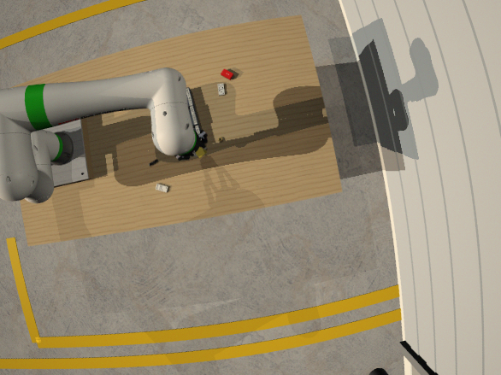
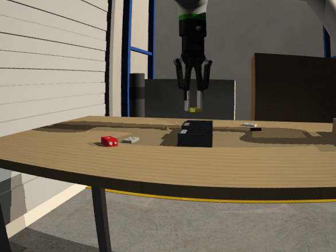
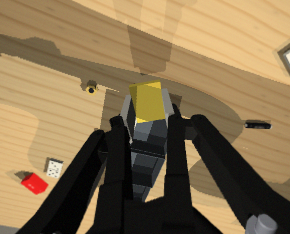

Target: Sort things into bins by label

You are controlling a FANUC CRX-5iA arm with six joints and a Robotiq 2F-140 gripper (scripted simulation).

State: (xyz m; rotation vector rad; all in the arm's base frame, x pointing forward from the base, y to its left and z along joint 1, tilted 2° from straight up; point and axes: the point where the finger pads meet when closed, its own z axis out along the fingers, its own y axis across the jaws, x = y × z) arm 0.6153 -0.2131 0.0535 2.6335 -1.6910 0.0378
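The red battery is 190 mm ahead of my hand, 300 mm to the left of it and 80 mm below it. Round my hand: yellow pad 30 mm below; nut 90 mm ahead, 30 mm to the left, 90 mm below; black three-part bin 20 mm behind, 150 mm to the left, 70 mm below.
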